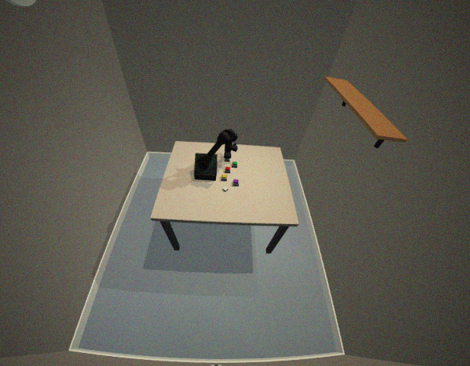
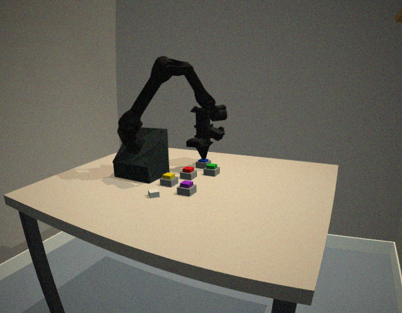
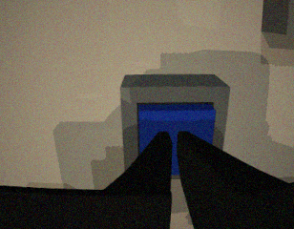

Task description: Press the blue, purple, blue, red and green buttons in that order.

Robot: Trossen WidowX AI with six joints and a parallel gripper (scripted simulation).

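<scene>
Now: gripper tip 10 mm above the blue button. The rest, counted from my gripper tip: green button: 70 mm to the right, 70 mm ahead; then yellow button: 240 mm to the right, 10 mm behind; then red button: 150 mm to the right, 10 mm ahead.
</scene>
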